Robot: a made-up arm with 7 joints. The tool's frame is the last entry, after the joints. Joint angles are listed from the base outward. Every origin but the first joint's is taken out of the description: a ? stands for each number. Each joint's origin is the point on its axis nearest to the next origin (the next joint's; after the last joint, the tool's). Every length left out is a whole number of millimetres.
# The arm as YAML. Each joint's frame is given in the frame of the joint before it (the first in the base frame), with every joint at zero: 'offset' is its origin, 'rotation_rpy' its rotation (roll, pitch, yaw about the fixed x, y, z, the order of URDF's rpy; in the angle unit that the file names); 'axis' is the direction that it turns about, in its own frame. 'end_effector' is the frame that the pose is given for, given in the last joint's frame.
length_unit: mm
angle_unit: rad
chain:
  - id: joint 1
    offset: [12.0, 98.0, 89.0]
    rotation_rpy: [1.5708, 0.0, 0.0]
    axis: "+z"
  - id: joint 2
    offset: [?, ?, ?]
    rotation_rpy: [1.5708, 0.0, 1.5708]
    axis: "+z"
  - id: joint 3
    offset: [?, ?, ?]
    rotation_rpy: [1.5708, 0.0, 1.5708]
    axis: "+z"
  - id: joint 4
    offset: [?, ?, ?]
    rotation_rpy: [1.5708, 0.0, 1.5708]
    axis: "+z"
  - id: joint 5
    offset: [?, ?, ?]
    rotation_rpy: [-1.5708, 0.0, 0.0]
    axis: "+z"
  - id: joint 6
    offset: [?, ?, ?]
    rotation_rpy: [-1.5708, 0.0, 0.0]
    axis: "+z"
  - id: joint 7
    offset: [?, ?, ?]
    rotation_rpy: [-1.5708, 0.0, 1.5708]
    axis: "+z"
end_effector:
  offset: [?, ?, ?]
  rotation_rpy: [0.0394, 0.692, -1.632]
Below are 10 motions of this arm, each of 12 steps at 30 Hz.
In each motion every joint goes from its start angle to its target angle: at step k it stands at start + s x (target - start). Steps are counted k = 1, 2, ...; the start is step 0. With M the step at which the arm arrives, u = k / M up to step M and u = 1 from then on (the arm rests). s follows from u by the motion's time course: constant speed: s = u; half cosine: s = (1 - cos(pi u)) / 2; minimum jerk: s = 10 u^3 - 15 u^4 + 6 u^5.
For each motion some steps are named. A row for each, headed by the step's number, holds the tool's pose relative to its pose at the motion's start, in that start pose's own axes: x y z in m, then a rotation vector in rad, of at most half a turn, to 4 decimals.
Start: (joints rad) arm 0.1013 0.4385 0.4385 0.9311 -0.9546 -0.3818 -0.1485
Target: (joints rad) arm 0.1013 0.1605 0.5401 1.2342 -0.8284 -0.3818 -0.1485
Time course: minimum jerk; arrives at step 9
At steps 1, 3, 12:
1: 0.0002 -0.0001 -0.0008 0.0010 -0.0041 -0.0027
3: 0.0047 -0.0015 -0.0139 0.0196 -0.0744 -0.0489
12: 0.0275 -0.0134 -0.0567 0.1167 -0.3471 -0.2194

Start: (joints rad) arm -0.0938 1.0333 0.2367 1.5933 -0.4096 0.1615 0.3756
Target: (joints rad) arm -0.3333 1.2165 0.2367 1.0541 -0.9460 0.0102 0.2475
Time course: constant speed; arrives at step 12
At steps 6, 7, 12:
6: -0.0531 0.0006 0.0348 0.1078 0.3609 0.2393
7: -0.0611 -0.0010 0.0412 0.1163 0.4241 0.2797
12: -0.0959 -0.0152 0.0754 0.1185 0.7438 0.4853

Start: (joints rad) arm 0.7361 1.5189 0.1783 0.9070 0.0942 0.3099 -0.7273
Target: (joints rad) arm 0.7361 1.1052 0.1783 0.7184 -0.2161 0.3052 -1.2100
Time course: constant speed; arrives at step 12
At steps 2, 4, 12:
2: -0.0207 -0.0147 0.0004 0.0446 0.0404 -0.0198
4: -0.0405 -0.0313 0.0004 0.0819 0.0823 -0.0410
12: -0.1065 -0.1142 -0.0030 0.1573 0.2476 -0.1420

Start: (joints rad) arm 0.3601 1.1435 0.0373 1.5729 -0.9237 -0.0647 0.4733
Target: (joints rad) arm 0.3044 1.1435 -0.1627 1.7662 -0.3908 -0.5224 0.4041
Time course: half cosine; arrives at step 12
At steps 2, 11, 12:
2: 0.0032 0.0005 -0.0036 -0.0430 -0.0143 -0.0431
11: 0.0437 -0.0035 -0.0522 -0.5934 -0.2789 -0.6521
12: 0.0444 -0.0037 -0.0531 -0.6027 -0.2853 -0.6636

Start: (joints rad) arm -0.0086 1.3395 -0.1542 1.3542 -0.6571 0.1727 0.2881
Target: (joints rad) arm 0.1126 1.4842 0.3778 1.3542 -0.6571 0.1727 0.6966
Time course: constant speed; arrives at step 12
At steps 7, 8, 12:
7: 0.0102 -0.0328 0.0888 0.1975 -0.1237 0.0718
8: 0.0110 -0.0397 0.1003 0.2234 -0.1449 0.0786
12: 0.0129 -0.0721 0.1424 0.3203 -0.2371 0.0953

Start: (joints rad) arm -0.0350 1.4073 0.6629 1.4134 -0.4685 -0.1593 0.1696
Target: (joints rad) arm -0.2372 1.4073 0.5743 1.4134 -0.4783 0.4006 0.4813
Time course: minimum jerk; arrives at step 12
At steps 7, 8, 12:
7: -0.0250 0.0040 -0.0331 -0.0052 0.0085 0.4805
8: -0.0305 0.0034 -0.0400 -0.0030 0.0102 0.5797
12: -0.0389 0.0015 -0.0503 0.0036 0.0126 0.7305

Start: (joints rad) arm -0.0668 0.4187 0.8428 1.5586 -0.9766 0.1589 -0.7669
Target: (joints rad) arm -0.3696 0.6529 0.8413 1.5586 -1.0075 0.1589 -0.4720
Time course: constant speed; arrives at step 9
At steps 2, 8, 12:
2: -0.0026 0.0081 0.0066 -0.1048 0.0461 0.0004
8: -0.0063 0.0324 0.0183 -0.4152 0.1978 0.0090
12: -0.0065 0.0362 0.0191 -0.4661 0.2250 0.0112

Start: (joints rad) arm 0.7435 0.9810 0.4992 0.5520 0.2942 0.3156 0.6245
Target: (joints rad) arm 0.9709 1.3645 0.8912 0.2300 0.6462 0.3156 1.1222
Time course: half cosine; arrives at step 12
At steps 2, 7, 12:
2: 0.0094 -0.0052 0.0002 -0.0392 -0.0423 -0.0111
7: 0.0761 -0.0566 0.0027 -0.4652 -0.3434 -0.1313
12: 0.1089 -0.0954 0.0054 -0.8223 -0.4705 -0.2362

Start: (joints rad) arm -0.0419 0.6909 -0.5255 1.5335 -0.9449 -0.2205 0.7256
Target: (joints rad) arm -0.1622 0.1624 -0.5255 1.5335 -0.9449 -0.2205 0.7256
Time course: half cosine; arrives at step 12
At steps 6, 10, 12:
6: 0.0394 0.0384 -0.0454 -0.0992 -0.1418 -0.2085
10: 0.0813 0.0598 -0.0811 -0.1778 -0.2746 -0.3853
12: 0.0883 0.0621 -0.0862 -0.1893 -0.2960 -0.4123

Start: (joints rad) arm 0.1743 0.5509 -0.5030 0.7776 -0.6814 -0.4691 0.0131
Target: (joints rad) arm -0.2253 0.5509 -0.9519 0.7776 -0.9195 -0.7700 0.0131
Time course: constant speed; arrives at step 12
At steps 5, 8, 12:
5: -0.0500 -0.0132 -0.0615 -0.3813 0.0664 0.1347
8: -0.0779 -0.0303 -0.1002 -0.6228 0.0769 0.2036
12: -0.1104 -0.0638 -0.1521 -0.9551 0.0568 0.2799

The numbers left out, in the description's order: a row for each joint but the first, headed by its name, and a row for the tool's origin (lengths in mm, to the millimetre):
joint 2: 32.0 -7.0 0.0
joint 3: -215.0 12.0 0.0
joint 4: -45.0 -21.0 0.0
joint 5: -1.0 -217.0 0.0
joint 6: -5.0 -6.0 0.0
joint 7: 0.0 -22.0 0.0
tool: 27.0 -18.0 0.0

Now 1 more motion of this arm.
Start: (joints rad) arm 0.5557 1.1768 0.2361 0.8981 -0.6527 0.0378 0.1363
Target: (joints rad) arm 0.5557 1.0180 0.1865 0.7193 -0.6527 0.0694 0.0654
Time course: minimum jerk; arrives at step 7
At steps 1, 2, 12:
1: -0.0016 0.0001 -0.0011 -0.0005 -0.0019 0.0048
2: -0.0097 0.0002 -0.0069 -0.0031 -0.0114 0.0301
12: -0.0641 -0.0059 -0.0511 -0.0275 -0.0614 0.2078

